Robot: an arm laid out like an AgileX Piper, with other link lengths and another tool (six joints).
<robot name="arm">
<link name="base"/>
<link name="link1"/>
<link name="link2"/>
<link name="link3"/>
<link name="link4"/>
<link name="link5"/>
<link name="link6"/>
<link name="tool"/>
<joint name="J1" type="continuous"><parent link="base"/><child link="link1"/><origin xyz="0.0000 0.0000 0.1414" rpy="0.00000 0.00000 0.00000"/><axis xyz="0 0 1"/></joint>
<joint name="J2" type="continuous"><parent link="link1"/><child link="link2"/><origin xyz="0.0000 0.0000 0.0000" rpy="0.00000 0.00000 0.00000"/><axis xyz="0 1 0"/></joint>
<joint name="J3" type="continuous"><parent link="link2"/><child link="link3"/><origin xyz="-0.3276 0.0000 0.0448" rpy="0.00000 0.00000 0.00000"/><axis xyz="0 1 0"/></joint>
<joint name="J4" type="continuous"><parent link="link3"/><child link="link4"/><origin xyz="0.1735 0.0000 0.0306" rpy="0.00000 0.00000 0.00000"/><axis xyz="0.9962 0 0.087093"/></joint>
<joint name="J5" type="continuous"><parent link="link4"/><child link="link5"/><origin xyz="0.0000 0.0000 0.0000" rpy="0.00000 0.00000 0.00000"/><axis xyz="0 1 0"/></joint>
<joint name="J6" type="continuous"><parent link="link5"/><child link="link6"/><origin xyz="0.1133 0.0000 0.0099" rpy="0.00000 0.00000 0.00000"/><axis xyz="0.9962 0 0.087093"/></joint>
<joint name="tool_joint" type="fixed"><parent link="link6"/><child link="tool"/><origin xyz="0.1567 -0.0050 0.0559" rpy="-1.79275 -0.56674 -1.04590"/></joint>
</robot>
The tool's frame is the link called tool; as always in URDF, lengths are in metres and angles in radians. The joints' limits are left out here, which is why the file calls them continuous.
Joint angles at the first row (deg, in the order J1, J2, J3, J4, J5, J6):
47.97, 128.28, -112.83, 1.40, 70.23, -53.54
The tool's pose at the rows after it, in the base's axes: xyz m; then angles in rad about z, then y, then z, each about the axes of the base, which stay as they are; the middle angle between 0 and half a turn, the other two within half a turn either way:
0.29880 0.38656 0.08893 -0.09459 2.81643 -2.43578
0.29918 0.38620 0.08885 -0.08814 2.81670 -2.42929
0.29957 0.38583 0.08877 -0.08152 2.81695 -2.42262
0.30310 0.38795 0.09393 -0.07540 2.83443 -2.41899
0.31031 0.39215 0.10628 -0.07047 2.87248 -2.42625
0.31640 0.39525 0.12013 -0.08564 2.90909 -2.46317
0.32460 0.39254 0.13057 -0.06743 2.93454 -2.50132
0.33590 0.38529 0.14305 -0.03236 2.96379 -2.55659
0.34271 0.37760 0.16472 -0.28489 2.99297 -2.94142
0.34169 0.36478 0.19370 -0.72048 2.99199 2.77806
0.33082 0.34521 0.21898 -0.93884 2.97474 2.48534
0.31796 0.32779 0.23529 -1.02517 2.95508 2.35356
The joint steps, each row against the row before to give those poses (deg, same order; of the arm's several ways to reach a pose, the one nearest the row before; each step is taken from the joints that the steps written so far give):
0.00, 0.00, -0.09, 0.00, 0.00, 0.00
0.00, 0.00, 0.00, -0.12, 0.00, 0.00
0.00, 0.00, 0.00, -0.13, 0.00, 0.00
0.00, -0.24, -0.76, -0.25, 0.01, 0.18
0.00, -0.67, -1.48, -0.50, -0.01, 0.77
0.00, -0.97, -1.15, -0.40, 0.01, 1.35
-0.01, -1.00, -0.35, -1.40, 0.00, 3.44
0.01, -1.39, 0.00, -2.33, 0.07, 5.49
0.00, -2.78, 0.85, -1.18, 0.00, 8.24
-0.01, -4.58, 2.37, -0.56, 0.00, 8.14
0.00, -5.58, 4.11, -0.39, 0.21, 4.74
0.01, -4.64, 3.83, 0.00, 0.24, 2.91

